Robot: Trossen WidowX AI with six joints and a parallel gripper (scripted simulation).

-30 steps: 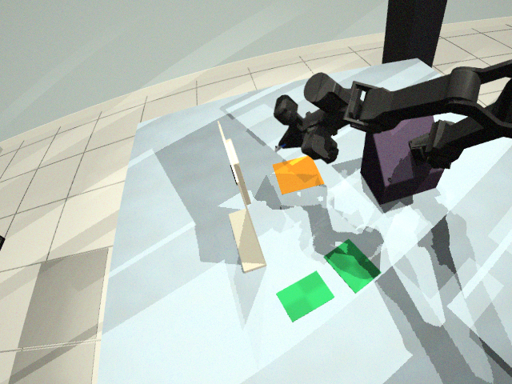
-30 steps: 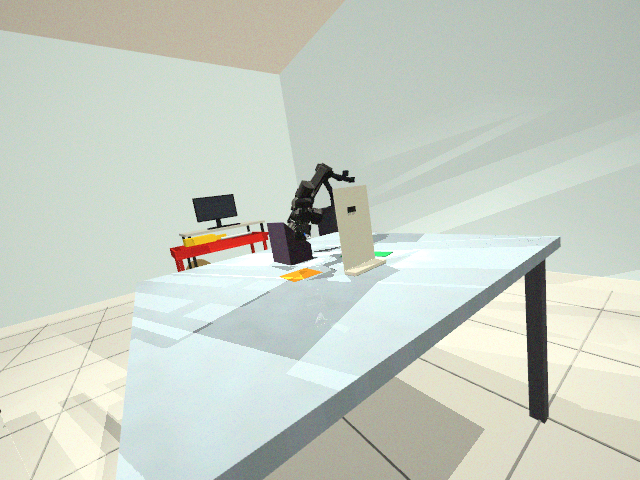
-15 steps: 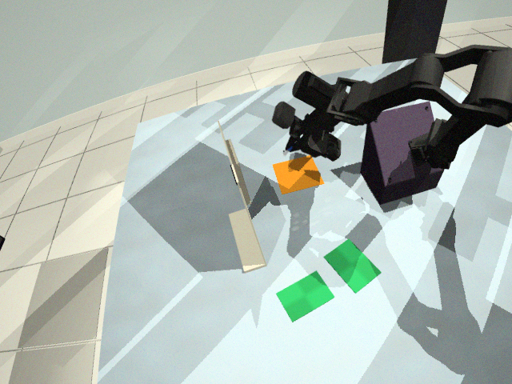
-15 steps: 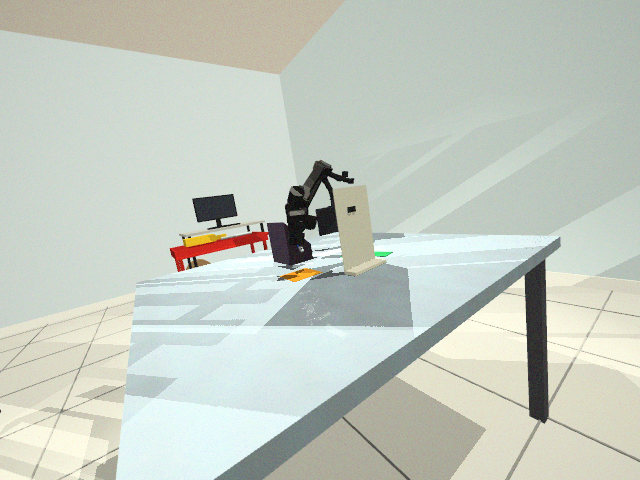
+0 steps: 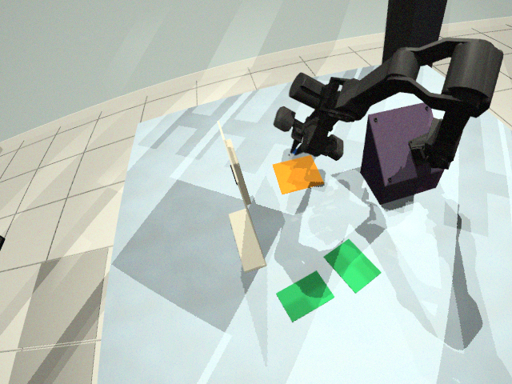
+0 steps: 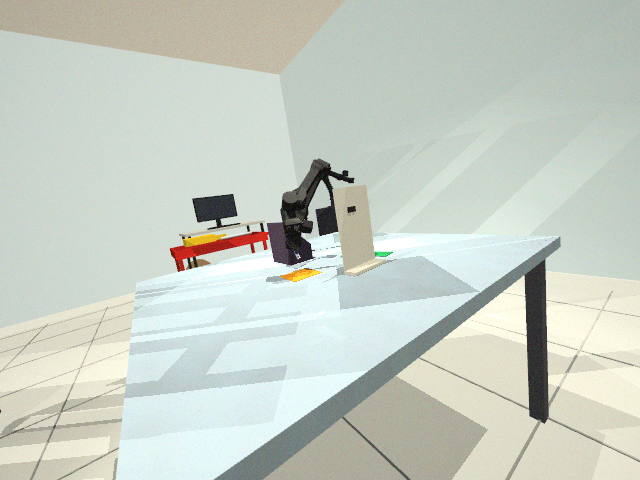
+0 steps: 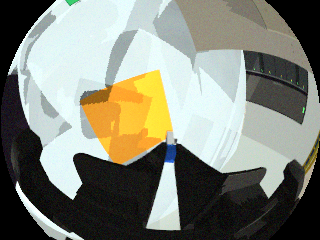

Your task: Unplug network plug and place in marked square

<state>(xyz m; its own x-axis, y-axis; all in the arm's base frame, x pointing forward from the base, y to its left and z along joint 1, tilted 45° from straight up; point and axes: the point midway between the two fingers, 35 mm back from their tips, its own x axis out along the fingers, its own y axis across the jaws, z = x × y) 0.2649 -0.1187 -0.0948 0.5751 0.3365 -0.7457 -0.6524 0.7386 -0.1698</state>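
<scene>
My gripper tip is now 80 mm above the orange square patch and 10 mm past it. Round my gripper tip: blue network plug right at my gripper tip; beige panel 170 mm ahead, 150 mm to the left, 50 mm above.
</scene>
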